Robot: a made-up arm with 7 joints. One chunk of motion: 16 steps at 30 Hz.
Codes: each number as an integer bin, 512 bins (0 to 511) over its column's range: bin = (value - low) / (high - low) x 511, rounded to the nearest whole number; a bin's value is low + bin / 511 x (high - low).
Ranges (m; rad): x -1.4..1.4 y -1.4..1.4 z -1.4..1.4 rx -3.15..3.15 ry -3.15..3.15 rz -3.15..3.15
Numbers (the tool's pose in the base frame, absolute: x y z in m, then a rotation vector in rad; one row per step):
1: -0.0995 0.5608 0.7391 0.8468 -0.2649 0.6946
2: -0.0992 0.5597 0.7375 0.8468 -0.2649 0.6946
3: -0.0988 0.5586 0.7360 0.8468 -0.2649 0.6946
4: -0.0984 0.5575 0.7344 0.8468 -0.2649 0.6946
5: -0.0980 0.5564 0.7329 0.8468 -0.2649 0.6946
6: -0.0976 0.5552 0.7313 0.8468 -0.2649 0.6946
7: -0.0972 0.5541 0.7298 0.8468 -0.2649 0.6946
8: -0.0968 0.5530 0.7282 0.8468 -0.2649 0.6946
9: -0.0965 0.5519 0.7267 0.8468 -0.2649 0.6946
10: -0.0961 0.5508 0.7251 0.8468 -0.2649 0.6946
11: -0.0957 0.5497 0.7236 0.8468 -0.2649 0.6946
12: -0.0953 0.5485 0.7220 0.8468 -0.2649 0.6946
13: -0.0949 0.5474 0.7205 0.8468 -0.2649 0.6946
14: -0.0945 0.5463 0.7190 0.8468 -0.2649 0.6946
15: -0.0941 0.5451 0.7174 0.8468 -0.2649 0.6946
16: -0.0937 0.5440 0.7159 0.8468 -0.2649 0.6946
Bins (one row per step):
1: 237 358 390 324 234 312
2: 237 358 390 324 234 312
3: 237 357 390 324 234 312
4: 238 357 390 324 234 312
5: 238 357 389 324 234 312
6: 238 357 389 324 234 312
7: 238 357 389 324 234 312
8: 238 356 388 324 234 312
9: 238 356 388 324 234 312
10: 238 356 388 324 234 312
11: 238 356 388 324 234 312
12: 238 356 387 324 234 312
13: 238 355 387 324 234 312
14: 238 355 387 324 234 312
15: 238 355 386 324 234 312
16: 238 355 386 324 234 312

